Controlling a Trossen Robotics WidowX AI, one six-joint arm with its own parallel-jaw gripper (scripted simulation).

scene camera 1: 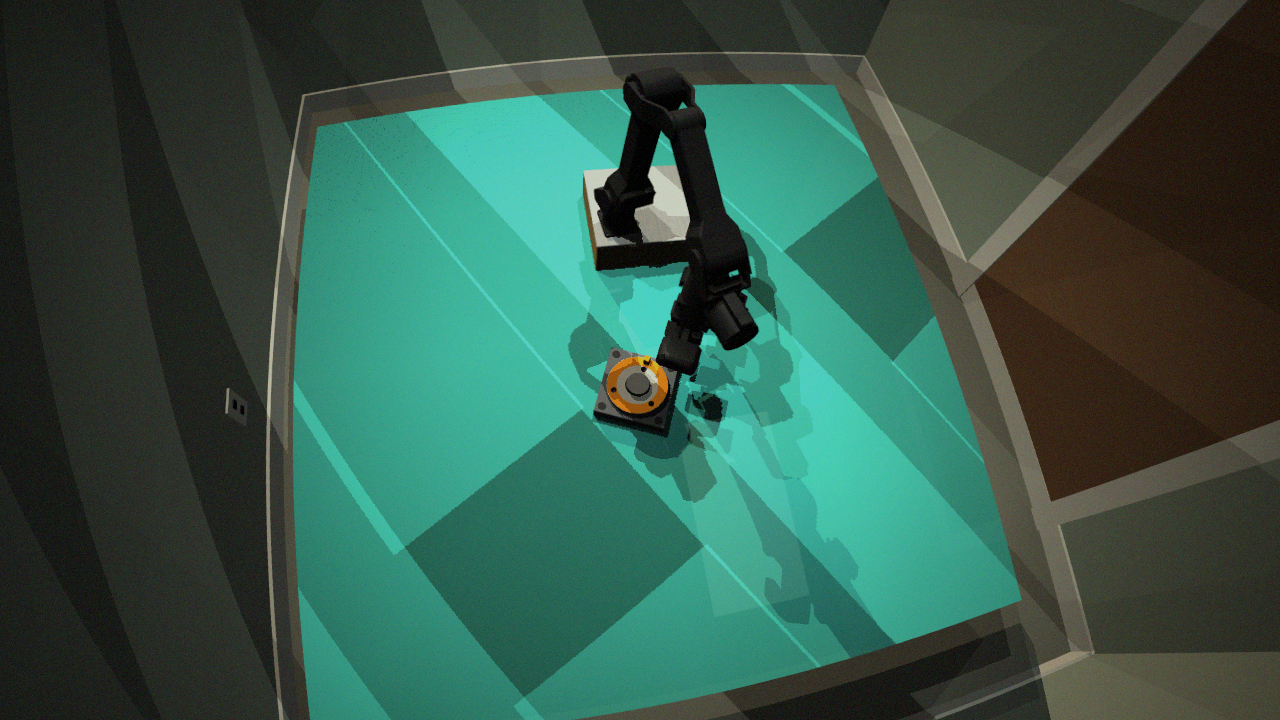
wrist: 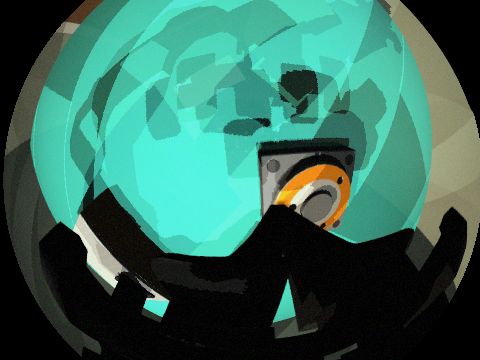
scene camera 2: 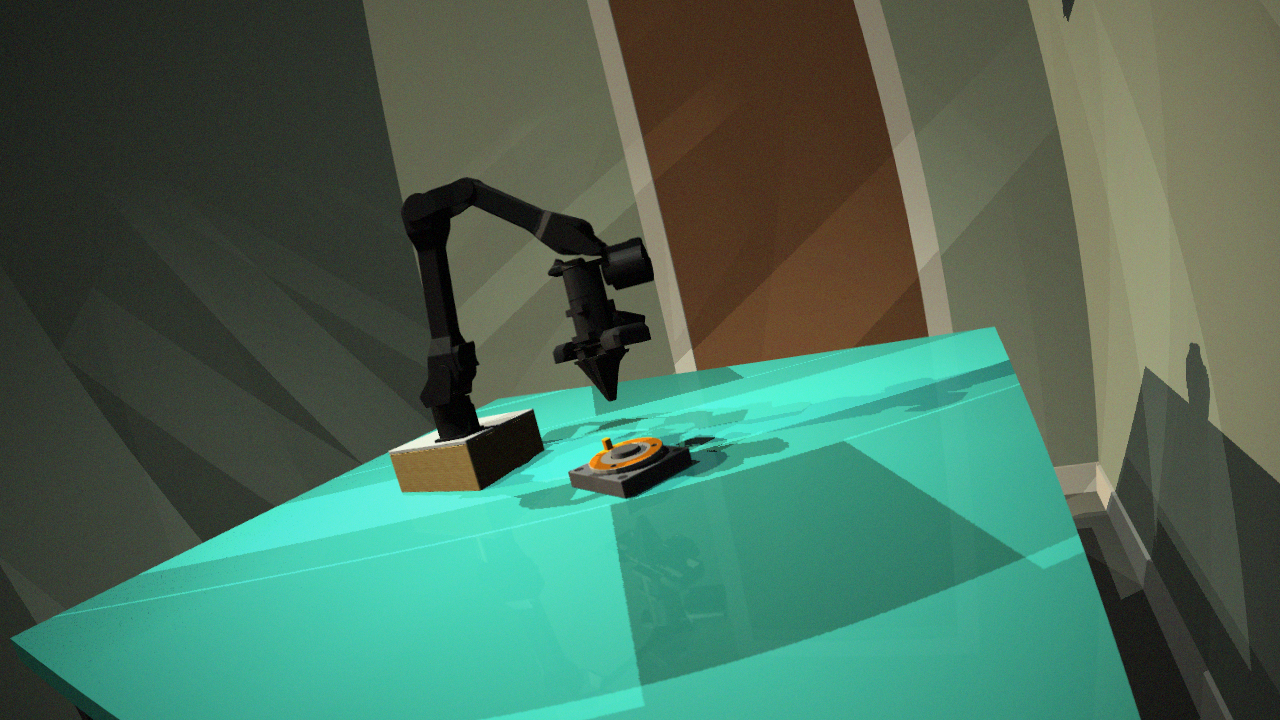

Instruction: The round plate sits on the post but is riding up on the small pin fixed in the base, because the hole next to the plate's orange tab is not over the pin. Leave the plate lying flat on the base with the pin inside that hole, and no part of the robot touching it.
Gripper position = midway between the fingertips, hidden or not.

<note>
The gripper (scene camera 2: pixel 612 400) is shut, with nothing in its grasp. Also in view: a square base (scene camera 2: pixel 672 459).
The gripper also shows in scene camera 1 (scene camera 1: pixel 676 343) and in the wrist view (wrist: pixel 276 211). The square base also shows in scene camera 1 (scene camera 1: pixel 655 421) and in the wrist view (wrist: pixel 275 165).
</note>
